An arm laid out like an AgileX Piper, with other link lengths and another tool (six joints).
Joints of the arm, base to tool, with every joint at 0 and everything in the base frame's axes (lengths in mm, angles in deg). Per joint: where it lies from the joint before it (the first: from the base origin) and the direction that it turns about. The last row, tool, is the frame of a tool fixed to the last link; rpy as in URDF.
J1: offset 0 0 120.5 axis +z
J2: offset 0 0 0 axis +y
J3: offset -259.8 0 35.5 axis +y
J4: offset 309.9 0 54.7 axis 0.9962 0 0.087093
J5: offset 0 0 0 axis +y
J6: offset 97 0 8.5 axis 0.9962 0 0.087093
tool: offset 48.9 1 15.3 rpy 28.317 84.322 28.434
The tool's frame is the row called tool.
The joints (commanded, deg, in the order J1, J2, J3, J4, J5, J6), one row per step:
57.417, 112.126, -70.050, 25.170, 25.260, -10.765
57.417, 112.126, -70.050, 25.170, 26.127, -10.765
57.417, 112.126, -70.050, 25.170, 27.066, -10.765
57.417, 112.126, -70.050, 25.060, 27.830, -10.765
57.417, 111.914, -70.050, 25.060, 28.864, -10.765
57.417, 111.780, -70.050, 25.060, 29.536, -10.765
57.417, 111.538, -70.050, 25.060, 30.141, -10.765
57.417, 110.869, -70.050, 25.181, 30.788, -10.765
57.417, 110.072, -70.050, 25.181, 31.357, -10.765
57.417, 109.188, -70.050, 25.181, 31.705, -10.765
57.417, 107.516, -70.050, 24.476, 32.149, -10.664
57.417, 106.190, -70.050, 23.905, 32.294, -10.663
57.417, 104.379, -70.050, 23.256, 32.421, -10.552
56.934, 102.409, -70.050, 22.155, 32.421, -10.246
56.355, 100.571, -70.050, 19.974, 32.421, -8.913
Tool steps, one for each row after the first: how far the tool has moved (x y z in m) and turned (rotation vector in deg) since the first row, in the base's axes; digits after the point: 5 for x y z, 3 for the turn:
-0.00171, -0.00103, -0.00101, -0.541, 0.610, 0.294
-0.00357, -0.00217, -0.00206, -1.128, 1.270, 0.613
-0.00502, -0.00320, -0.00294, -1.654, 1.733, 0.937
-0.00694, -0.00430, -0.00230, -2.123, 2.344, 1.288
-0.00820, -0.00503, -0.00189, -2.431, 2.743, 1.517
-0.00926, -0.00559, -0.00053, -2.608, 3.034, 1.725
-0.01027, -0.00575, 0.00435, -2.399, 3.202, 1.885
-0.01100, -0.00586, 0.01028, -2.092, 3.159, 2.090
-0.01130, -0.00571, 0.01715, -1.575, 2.911, 2.222
-0.01106, -0.00597, 0.03001, -0.795, 1.846, 2.683
-0.01059, -0.00614, 0.04041, -0.063, 0.801, 3.038
-0.01009, -0.00651, 0.05476, 1.048, -0.535, 3.322
-0.00575, -0.00942, 0.07033, 2.158, -2.287, 3.116
0.00005, -0.01410, 0.08433, 2.730, -4.224, 2.433

